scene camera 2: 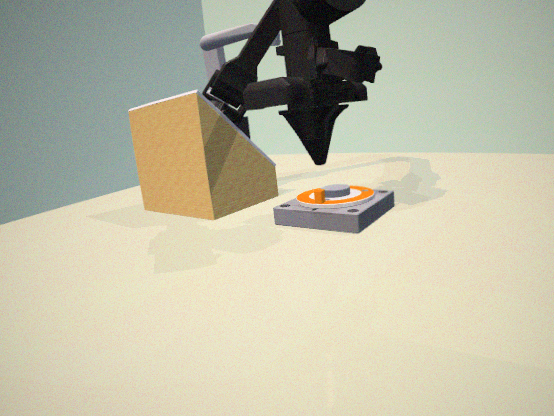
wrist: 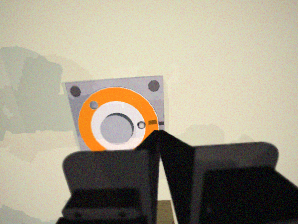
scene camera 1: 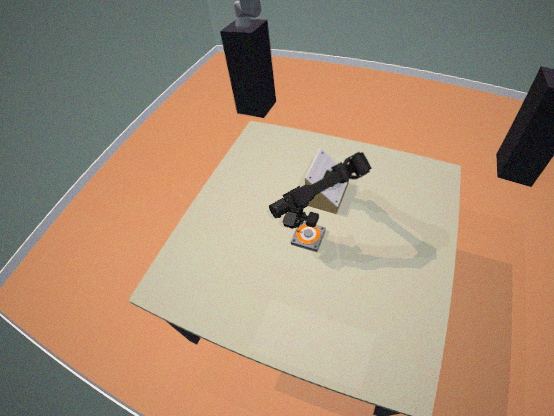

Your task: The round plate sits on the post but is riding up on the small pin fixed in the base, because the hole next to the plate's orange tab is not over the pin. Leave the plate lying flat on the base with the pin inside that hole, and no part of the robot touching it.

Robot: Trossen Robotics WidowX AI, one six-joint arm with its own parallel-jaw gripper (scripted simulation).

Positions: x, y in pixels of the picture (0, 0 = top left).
Scene:
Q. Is the gripper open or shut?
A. Shut.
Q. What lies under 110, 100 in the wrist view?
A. A round plate.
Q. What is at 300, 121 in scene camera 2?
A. The gripper.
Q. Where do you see a square grey base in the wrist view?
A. At 151, 87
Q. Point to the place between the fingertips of the gripper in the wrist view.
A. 158, 134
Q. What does the gripper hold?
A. Nothing.

